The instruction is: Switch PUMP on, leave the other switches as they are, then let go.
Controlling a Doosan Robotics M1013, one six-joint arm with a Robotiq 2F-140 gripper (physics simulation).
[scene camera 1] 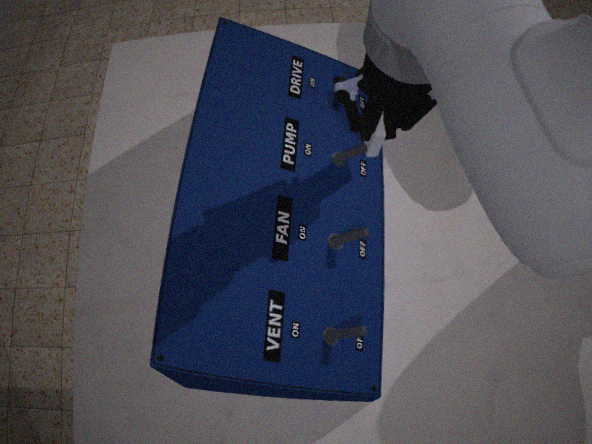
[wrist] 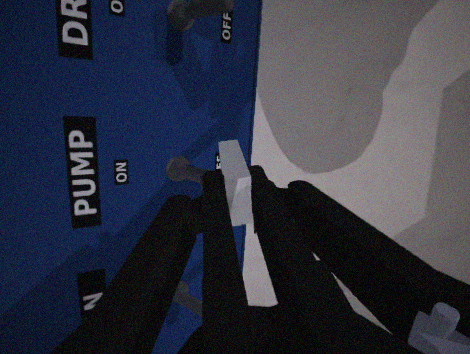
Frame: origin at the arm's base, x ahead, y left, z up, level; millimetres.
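Seen in the pictures: gripper, fingertip midpoint: (scene camera 1: pixel 370 146) (wrist: pixel 229 158).
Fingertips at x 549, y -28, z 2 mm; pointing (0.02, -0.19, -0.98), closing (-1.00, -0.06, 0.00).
Note:
Offsets run from my fingertips to a thing's top centre. "spot": to the spot under its first point. Level surfaces: height alone.
The blue switch panel {spot: dx +170, dy -5, dz +44 mm} (scene camera 1: pixel 240 125) (wrist: pixel 40 85) carries levers labelled DRIVE, PUMP, FAN and VENT. The PUMP lever {dx +26, dy +11, dz +21 mm} (scene camera 1: pixel 348 154) (wrist: pixel 186 169) points toward its OFF mark. My gripper (scene camera 1: pixel 375 142) (wrist: pixel 229 158) is shut with nothing between its fingers. Its fingertips are at the free end of the PUMP lever, on the OFF side, and partly hide that end in the wrist view; whether they touch is not clear. The FAN lever {dx +36, dy +131, dz +20 mm} (scene camera 1: pixel 348 237) (wrist: pixel 190 299) and the VENT lever {spot: dx +50, dy +253, dz +6 mm} (scene camera 1: pixel 345 334) point to OFF. The DRIVE lever {spot: dx +17, dy -104, dz +5 mm} (wrist: pixel 200 12) also points to OFF in the wrist view.
The panel lies on a pale table top {dz -110 mm} (scene camera 1: pixel 120 125) (wrist: pixel 310 100). The arm (scene camera 1: pixel 480 100) comes in from the upper right and casts a shadow over the panel. The gripper hides much of the DRIVE lever in the scene view. A tiled floor (scene camera 1: pixel 40 150) shows at the left.

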